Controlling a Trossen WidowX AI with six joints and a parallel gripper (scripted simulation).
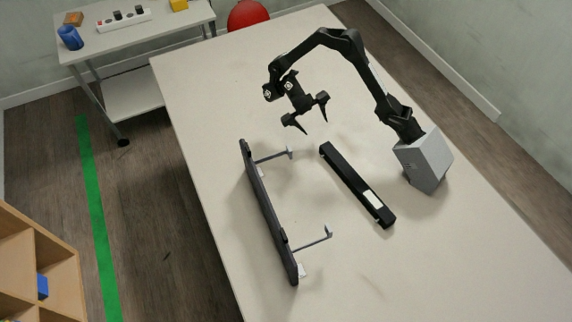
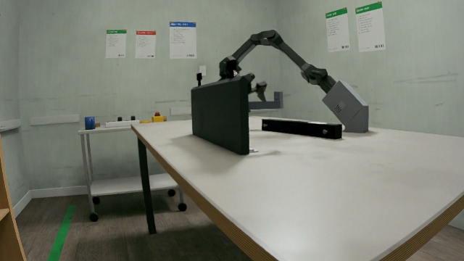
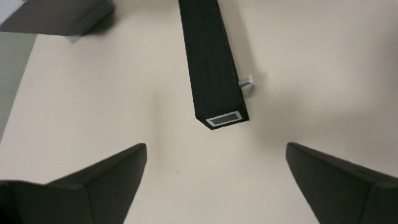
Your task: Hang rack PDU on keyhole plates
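My hand is 230 mm to the right of the rack PDU, 80 mm above it and 20 mm past it. Round my hand: panel: 290 mm ahead, 220 mm to the left, 30 mm below.
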